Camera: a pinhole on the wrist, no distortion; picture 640 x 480 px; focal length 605.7 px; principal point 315.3 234.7 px. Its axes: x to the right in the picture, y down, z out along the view. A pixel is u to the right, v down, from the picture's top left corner.
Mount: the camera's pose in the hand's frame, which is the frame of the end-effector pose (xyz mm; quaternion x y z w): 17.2 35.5 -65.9 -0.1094 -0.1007 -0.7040 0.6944
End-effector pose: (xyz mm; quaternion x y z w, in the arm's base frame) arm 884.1 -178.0 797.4 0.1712 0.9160 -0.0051 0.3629
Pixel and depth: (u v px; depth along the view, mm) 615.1 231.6 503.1
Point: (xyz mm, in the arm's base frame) 1177.6 -288.8 419.0
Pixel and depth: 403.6 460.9 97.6
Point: 883.5 -118.1 743.6
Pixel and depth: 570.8 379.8 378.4
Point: 1032.9 -196.0 470.6
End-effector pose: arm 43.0 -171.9 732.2 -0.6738 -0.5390 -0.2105 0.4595
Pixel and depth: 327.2 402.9 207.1
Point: 124.8 -18.0 691.8
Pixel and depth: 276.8 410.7 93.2
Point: 116.3 -129.4 730.7
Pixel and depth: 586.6 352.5 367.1
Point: -10.8 158.4 647.0
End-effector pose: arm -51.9 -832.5 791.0 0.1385 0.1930 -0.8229 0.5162
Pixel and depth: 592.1 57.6 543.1
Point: -44.3 -951.1 1324.5
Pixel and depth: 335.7 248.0 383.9
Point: 48.7 -1050.8 1024.4
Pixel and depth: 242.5 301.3 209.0
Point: 34.7 -972.6 863.4
